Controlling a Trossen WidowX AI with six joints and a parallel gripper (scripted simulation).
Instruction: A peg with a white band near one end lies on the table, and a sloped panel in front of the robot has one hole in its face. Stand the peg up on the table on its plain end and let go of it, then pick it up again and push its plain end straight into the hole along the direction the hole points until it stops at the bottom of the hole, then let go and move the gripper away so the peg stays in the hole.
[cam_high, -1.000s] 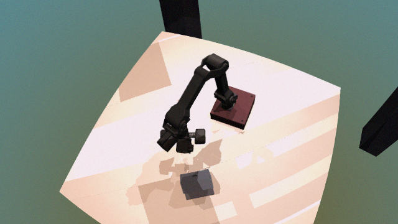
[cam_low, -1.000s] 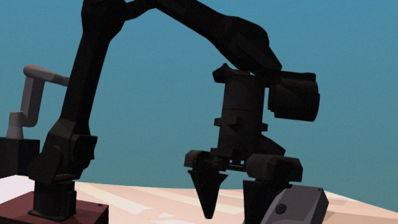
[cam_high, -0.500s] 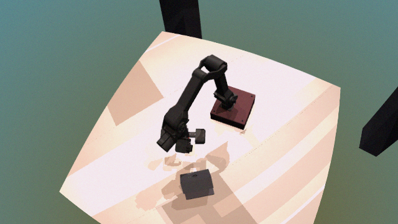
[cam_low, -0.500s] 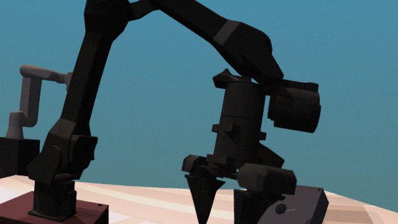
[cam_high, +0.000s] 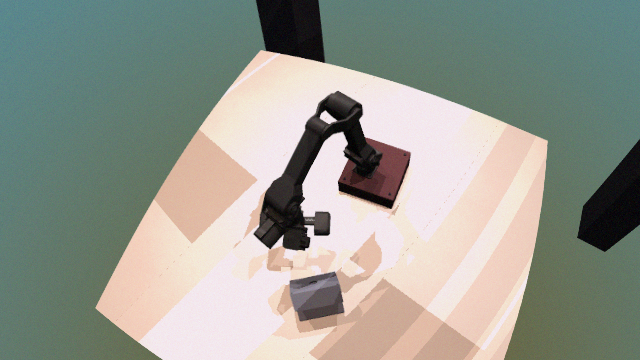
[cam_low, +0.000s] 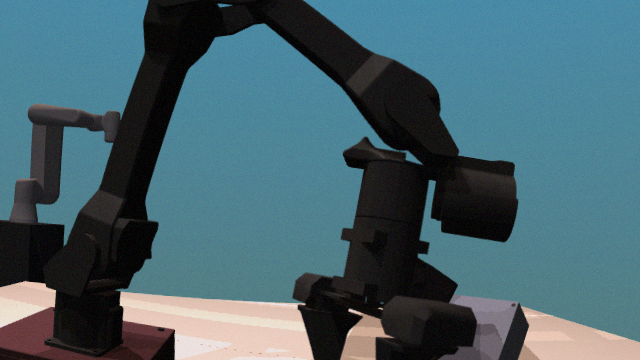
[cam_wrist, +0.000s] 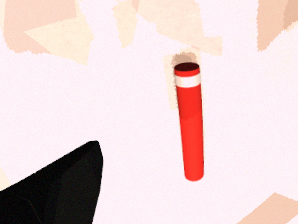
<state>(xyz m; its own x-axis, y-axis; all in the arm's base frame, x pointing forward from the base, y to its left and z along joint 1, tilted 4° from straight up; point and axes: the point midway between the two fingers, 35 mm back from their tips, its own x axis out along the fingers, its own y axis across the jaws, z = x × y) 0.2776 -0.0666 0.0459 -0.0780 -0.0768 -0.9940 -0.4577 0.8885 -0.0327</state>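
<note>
The red peg is 40 mm below my gripper tip and 10 mm behind it. From my gripper tip the other things lie so: grey sloped panel (140 mm to the left, 140 mm ahead, 10 mm above).
</note>
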